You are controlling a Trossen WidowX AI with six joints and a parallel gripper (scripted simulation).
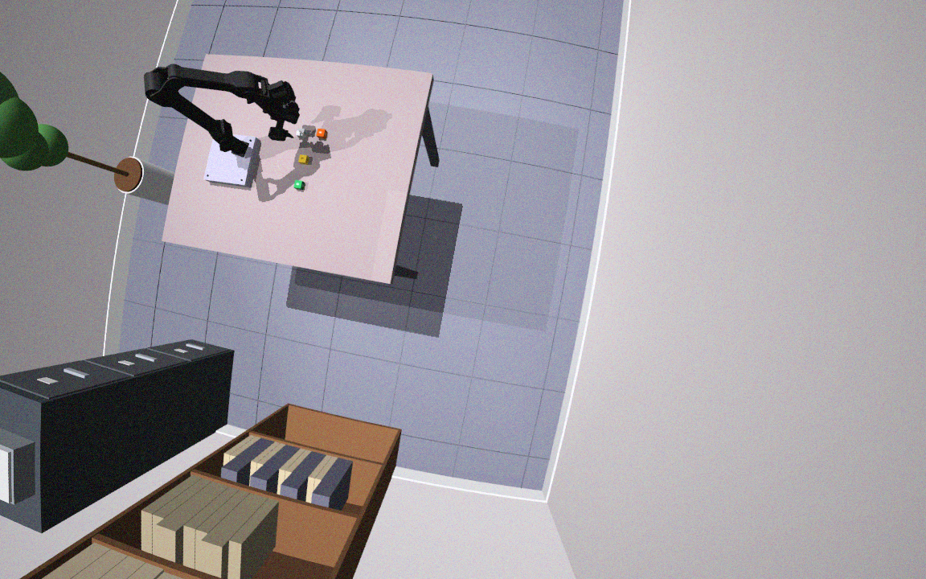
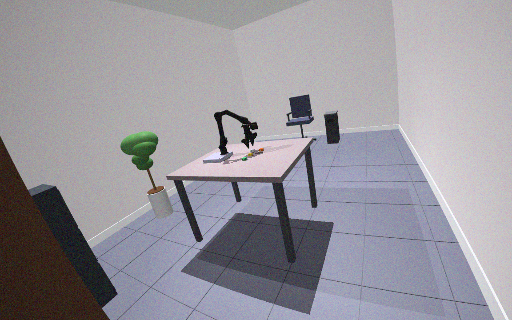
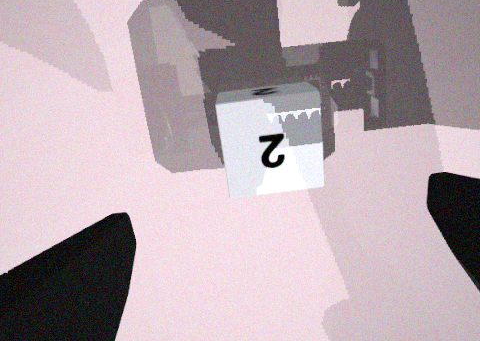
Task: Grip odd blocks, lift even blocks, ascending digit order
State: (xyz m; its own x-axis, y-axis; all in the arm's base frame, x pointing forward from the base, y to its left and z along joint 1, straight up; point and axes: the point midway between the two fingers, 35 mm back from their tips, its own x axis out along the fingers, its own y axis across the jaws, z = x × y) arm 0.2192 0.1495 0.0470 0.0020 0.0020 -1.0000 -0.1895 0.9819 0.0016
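My gripper tip is 30 mm above the white block and 10 mm short of it. Also, from my gripper tip: green block: 210 mm to the right, 90 mm ahead, 30 mm below; yellow block: 100 mm to the right, 70 mm ahead, 30 mm below; orange block: 100 mm ahead, 30 mm to the left, 30 mm below.
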